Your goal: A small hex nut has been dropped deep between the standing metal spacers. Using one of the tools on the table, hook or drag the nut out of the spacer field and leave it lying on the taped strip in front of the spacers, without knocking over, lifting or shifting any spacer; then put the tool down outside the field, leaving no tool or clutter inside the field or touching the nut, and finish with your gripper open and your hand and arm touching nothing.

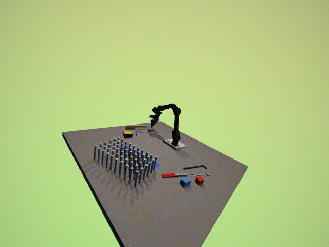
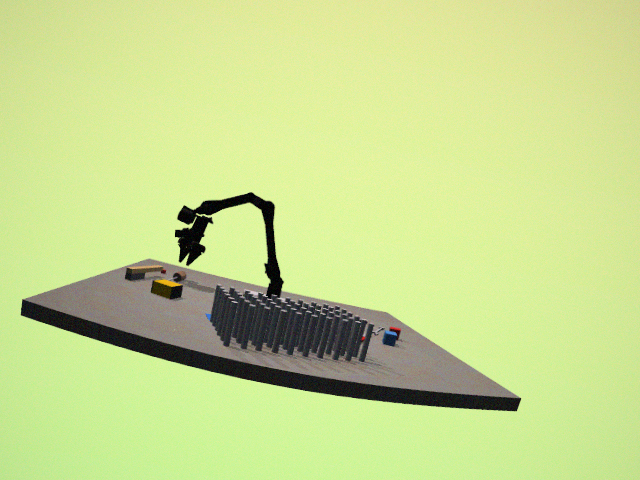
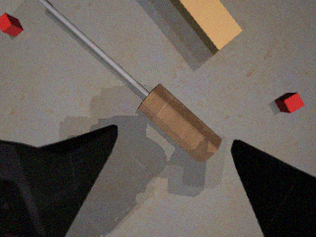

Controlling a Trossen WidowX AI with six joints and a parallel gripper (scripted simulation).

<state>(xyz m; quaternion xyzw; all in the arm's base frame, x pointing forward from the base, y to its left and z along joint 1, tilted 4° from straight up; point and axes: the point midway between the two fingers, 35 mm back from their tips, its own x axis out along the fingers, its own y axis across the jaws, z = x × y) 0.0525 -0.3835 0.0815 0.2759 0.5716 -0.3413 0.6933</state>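
My gripper tip is 100 mm short of the brown-handled tool and 60 mm above it. Also, from my gripper tip: blue taped strip 400 mm ahead, 430 mm to the left, 70 mm below; then yellow block 340 mm ahead, 60 mm to the left, 50 mm below; then hex nut 530 mm ahead, 530 mm to the left, 70 mm below.
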